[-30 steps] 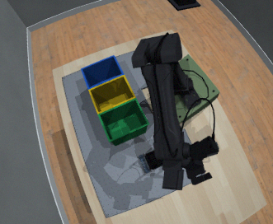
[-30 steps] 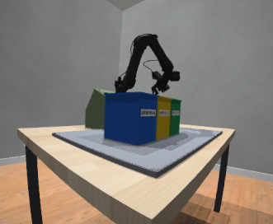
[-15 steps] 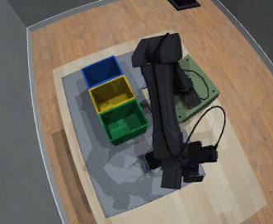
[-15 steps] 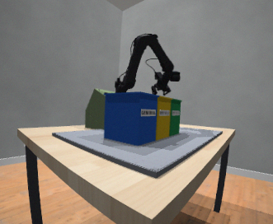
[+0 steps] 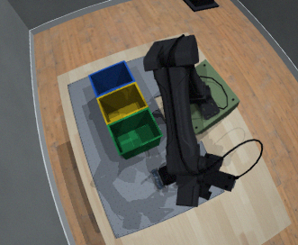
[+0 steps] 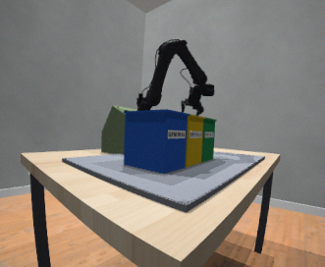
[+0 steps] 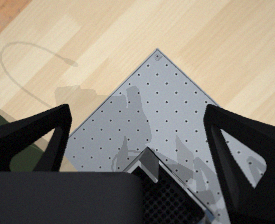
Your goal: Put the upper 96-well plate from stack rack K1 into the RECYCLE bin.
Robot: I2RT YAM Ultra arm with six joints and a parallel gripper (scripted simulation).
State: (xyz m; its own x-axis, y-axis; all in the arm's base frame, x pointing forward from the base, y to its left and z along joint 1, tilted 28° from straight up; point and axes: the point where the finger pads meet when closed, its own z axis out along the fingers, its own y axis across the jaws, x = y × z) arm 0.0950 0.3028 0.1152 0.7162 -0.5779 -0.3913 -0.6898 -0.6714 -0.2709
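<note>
Right now my hand is 19 cm above the black 96-well plate, 9 cm short of it and 8 cm to the left of it. Also, from my hand: blue bin: 55 cm to the right, 18 cm ahead, 14 cm below; then yellow recycle bin: 42 cm to the right, 18 cm ahead, 14 cm below; then green bin: 29 cm to the right, 18 cm ahead, 14 cm below.
</note>
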